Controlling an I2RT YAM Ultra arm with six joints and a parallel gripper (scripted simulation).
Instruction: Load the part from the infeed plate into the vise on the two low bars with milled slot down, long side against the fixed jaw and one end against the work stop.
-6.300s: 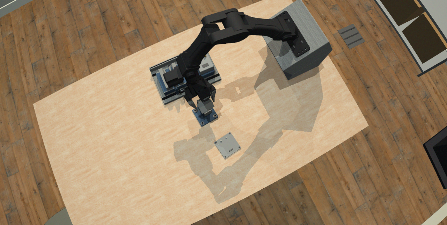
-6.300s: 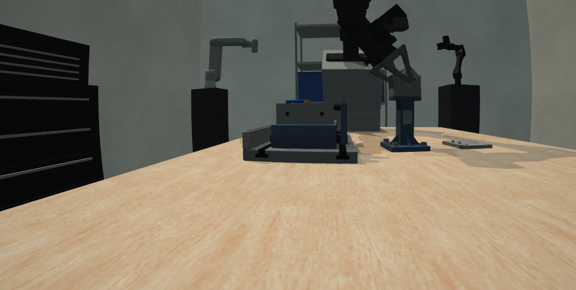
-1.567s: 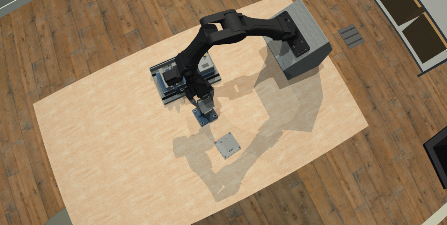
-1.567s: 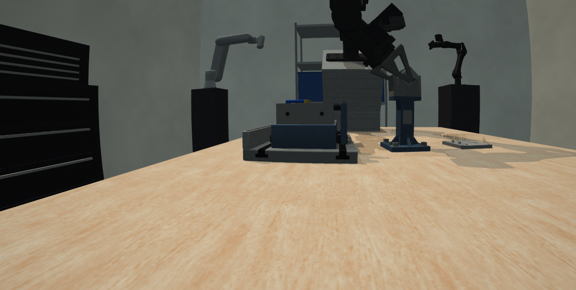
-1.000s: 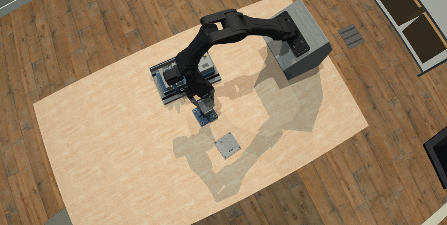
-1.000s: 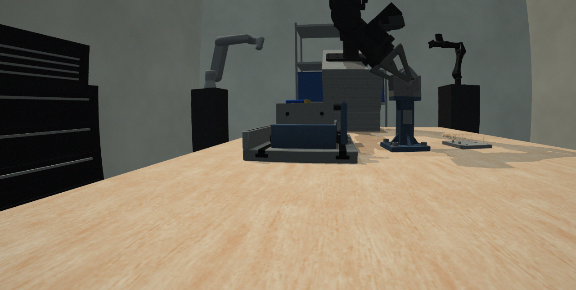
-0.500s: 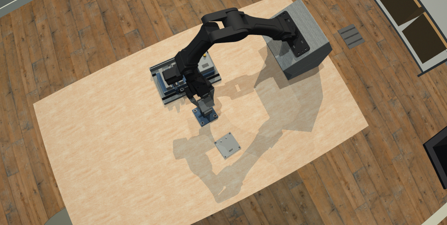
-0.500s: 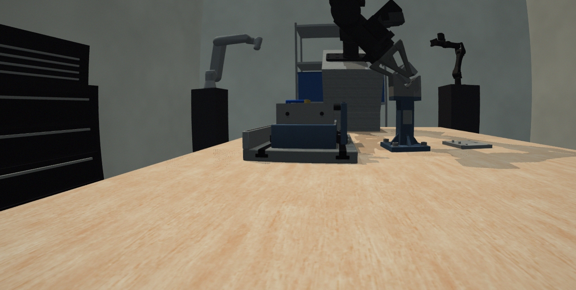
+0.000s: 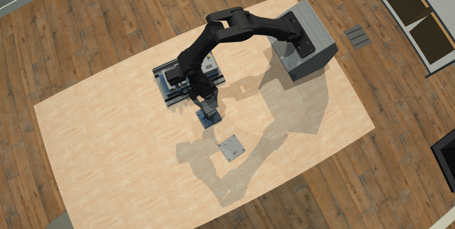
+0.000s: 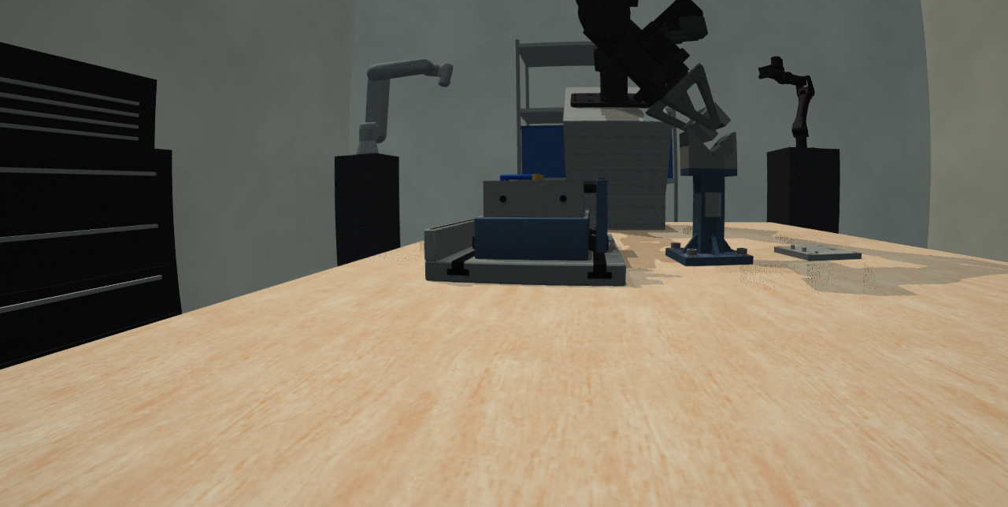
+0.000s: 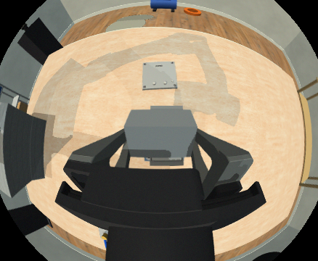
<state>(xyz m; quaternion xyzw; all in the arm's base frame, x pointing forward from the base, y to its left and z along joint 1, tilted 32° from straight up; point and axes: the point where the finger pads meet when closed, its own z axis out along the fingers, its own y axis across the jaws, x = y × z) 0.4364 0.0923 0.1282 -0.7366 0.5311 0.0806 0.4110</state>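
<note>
The part is 1 cm to the left of my hand. Round my hand: work stop rod: 8 cm ahead, 16 cm to the right, 8 cm below; then air cylinder: 8 cm behind, 21 cm to the right, 9 cm below; then infeed plate: 2 cm behind, 18 cm to the left, 17 cm below.
</note>
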